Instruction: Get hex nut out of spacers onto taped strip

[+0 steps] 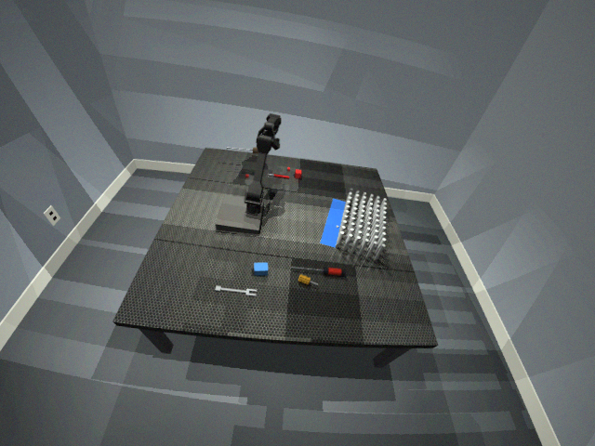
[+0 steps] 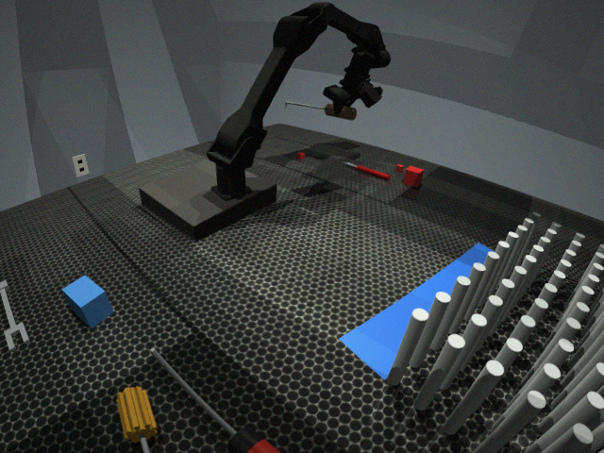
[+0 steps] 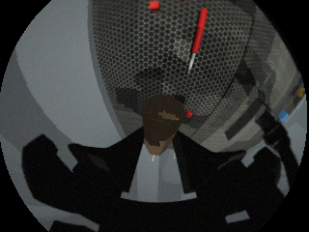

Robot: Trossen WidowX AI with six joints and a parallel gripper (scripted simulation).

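Now: the red-handled tool 12 cm ahead of my gripper tip, 3 cm to the right of it and 13 cm below it. The rest, counted from my gripper tip: blue taped strip 54 cm ahead, 32 cm to the right, 14 cm below; then hex nut 57 cm ahead, 36 cm to the right, 13 cm below; then blue cube 25 cm ahead, 76 cm to the right, 12 cm below.
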